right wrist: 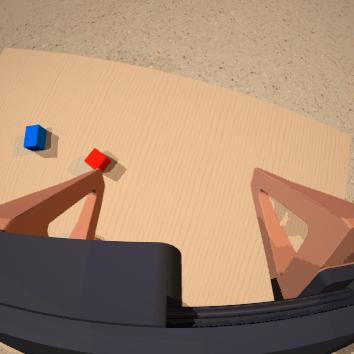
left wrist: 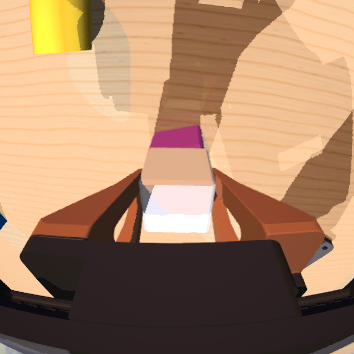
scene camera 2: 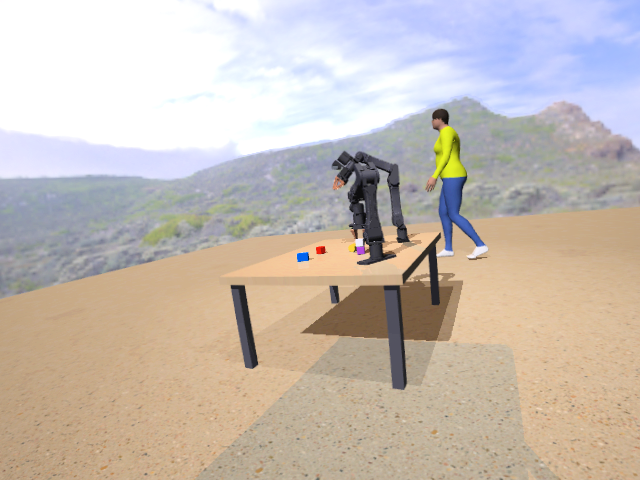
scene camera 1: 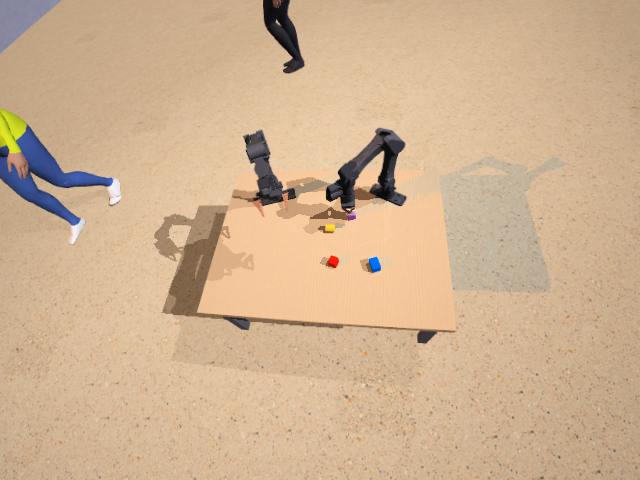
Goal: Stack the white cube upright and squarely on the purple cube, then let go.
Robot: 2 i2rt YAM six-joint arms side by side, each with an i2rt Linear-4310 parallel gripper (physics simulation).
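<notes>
The white cube [scene camera 2: 359,241] [left wrist: 178,201] is upright between the fingers of my left gripper [scene camera 1: 349,209] [left wrist: 176,176], which is shut on it. It is directly above the purple cube [scene camera 1: 352,217] [scene camera 2: 360,250] [left wrist: 177,138] and looks level, touching it or very close; a thin gap cannot be ruled out. In the left wrist view the purple cube shows past the white cube's far edge and looks slightly turned against it; the rest of it is hidden. My right gripper [scene camera 1: 273,212] [scene camera 2: 338,182] [right wrist: 177,176] is open and empty, raised above the table.
A yellow cylinder [scene camera 1: 329,227] [scene camera 2: 351,248] [left wrist: 61,26] lies near the purple cube. A red cube [scene camera 1: 333,261] [scene camera 2: 320,250] [right wrist: 97,159] and a blue block [scene camera 1: 374,264] [scene camera 2: 302,256] [right wrist: 35,137] are nearer the table's front edge in scene camera 1.
</notes>
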